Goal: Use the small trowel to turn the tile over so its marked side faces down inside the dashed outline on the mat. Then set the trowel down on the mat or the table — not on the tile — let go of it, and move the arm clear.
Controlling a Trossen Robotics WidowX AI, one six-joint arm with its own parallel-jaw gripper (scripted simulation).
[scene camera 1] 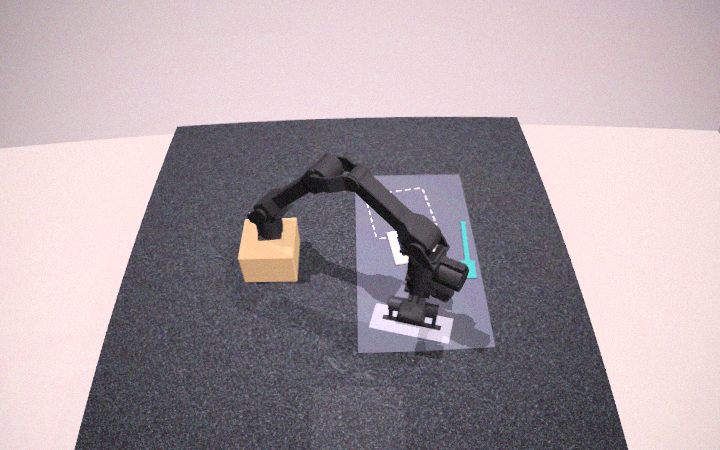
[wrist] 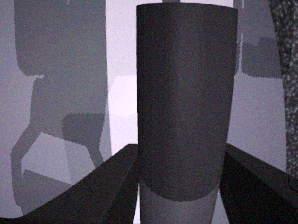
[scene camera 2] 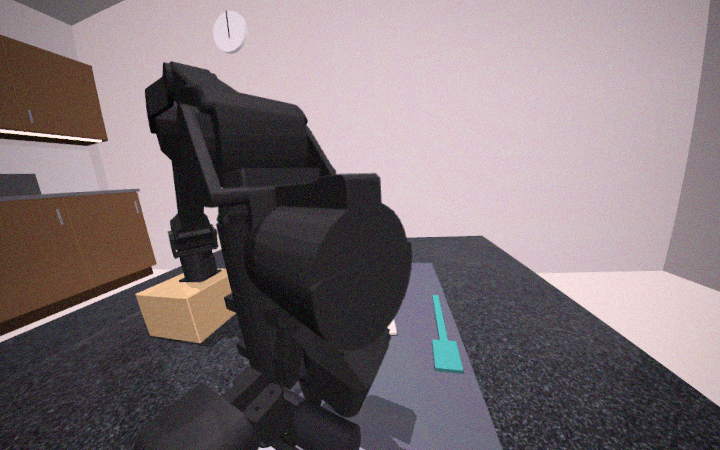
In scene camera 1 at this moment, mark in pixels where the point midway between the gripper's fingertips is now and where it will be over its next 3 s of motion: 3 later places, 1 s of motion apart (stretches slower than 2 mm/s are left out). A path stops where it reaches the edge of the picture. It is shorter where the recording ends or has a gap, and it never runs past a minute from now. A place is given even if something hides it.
My gripper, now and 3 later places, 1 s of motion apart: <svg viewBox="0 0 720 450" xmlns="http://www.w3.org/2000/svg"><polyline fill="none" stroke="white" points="415,309 413,304 416,306 412,298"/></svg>
